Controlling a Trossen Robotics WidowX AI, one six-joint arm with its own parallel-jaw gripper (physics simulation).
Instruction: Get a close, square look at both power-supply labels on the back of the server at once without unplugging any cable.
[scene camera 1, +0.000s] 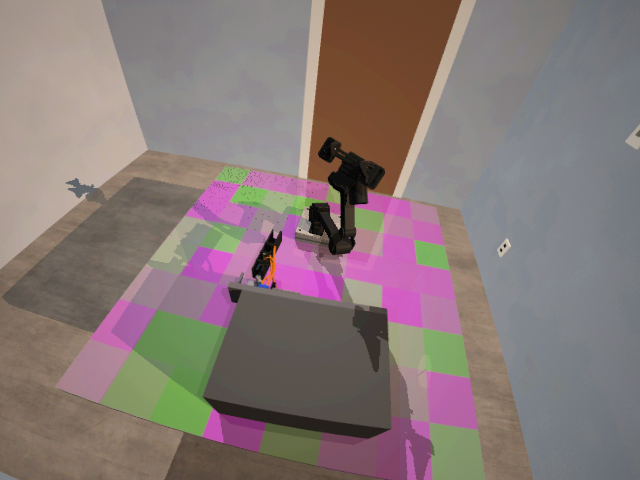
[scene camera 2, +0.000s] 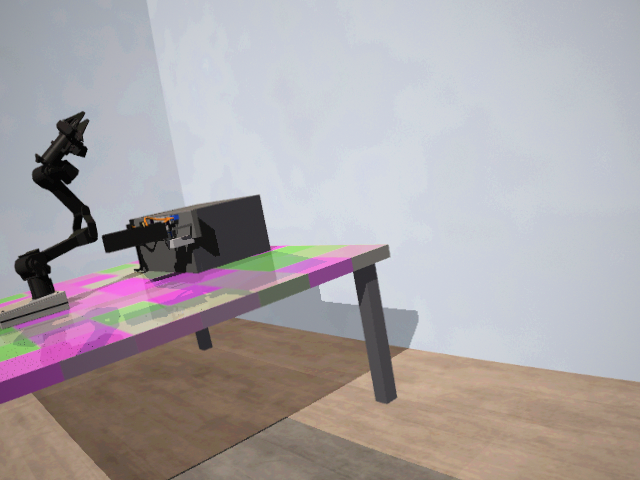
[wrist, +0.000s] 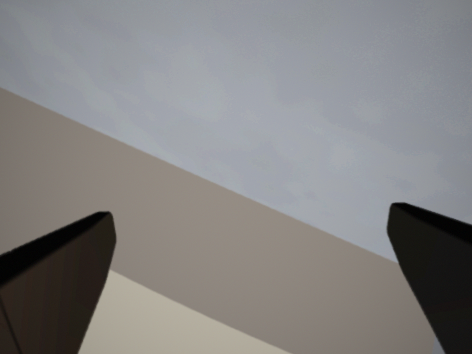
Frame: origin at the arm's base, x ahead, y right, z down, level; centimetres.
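Seen in the pictures: gripper, fingertip midpoint: (scene camera 1: 345, 153) (scene camera 2: 86, 115) (wrist: 252, 222); arm's base at its link origin: (scene camera 1: 316, 229) (scene camera 2: 43, 295).
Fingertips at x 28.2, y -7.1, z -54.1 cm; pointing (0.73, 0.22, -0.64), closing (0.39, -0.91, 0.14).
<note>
Offsets run from my fingertips to a thing's top centre. "pt": to the spot under its first point.
The server (scene camera 1: 305, 356) (scene camera 2: 232, 232) is a large dark grey box on the table. Its cabled side faces the arm. Orange cables @[pt dx +5.5, dy +16.8, dz +42.4 cm] (scene camera 1: 273, 264) (scene camera 2: 158, 219) run between that side and a long black bar @[dx +2.1, dy +20.2, dz +38.3 cm] (scene camera 1: 260, 264) (scene camera 2: 131, 239), which sticks out towards the arm. A small blue part @[pt dx +17.0, dy +15.9, dz +38.9 cm] (scene camera 1: 264, 286) (scene camera 2: 174, 217) sits beside the cables. I cannot make out the power-supply labels in any view. My gripper (scene camera 1: 351, 161) (scene camera 2: 85, 117) (wrist: 252, 222) is open and empty, raised high above the arm's base and apart from the server. The wrist view shows walls or ceiling between the fingers; the server does not show there.
The arm's base plate (scene camera 1: 309, 237) (scene camera 2: 36, 311) stands on the pink and green checkered table (scene camera 1: 444, 346) (scene camera 2: 289, 289). The black bar juts out between the server and the base, off to one side. A brown door (scene camera 1: 382, 67) and blue-grey walls stand around the table.
</note>
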